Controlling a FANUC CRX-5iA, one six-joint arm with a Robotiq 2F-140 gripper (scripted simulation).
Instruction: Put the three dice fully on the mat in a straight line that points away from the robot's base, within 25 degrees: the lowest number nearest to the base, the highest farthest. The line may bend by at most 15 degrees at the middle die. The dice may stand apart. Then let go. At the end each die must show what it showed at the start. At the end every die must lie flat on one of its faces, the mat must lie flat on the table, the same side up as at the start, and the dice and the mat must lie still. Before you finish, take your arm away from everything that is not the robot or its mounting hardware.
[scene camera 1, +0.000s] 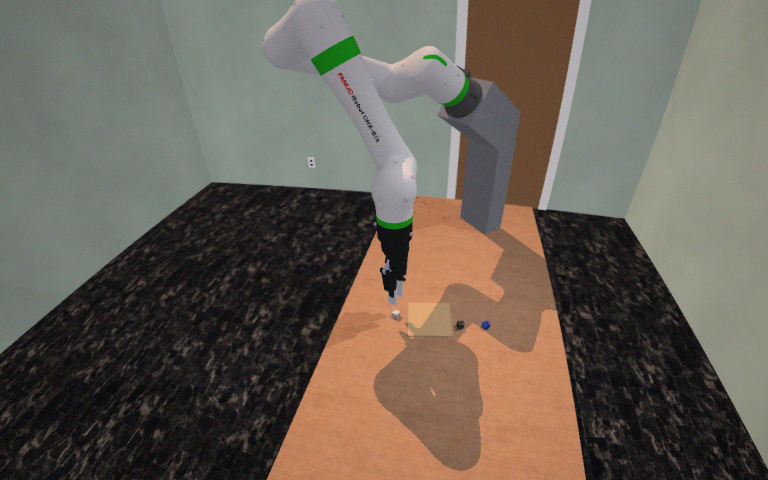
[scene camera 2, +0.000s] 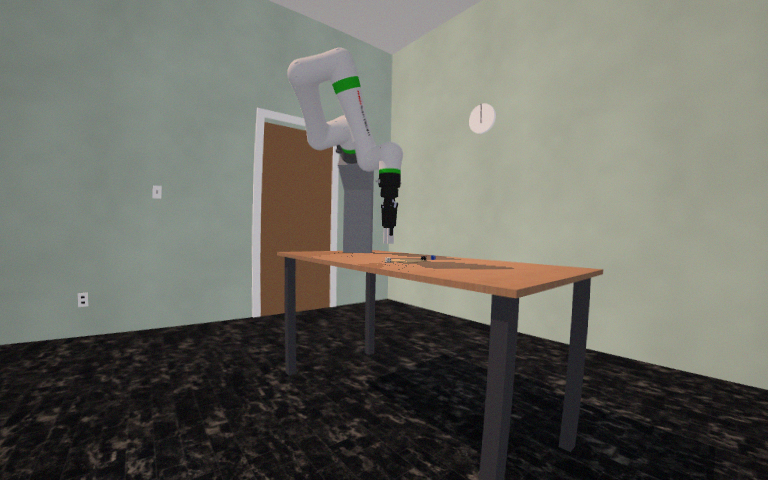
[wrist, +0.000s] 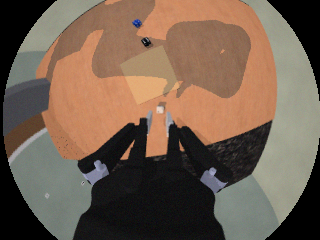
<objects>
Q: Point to my gripper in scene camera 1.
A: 395, 299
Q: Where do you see a tan mat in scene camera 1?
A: At 424, 319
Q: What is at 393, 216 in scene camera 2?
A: My gripper.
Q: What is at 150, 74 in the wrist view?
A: A tan mat.
</objects>
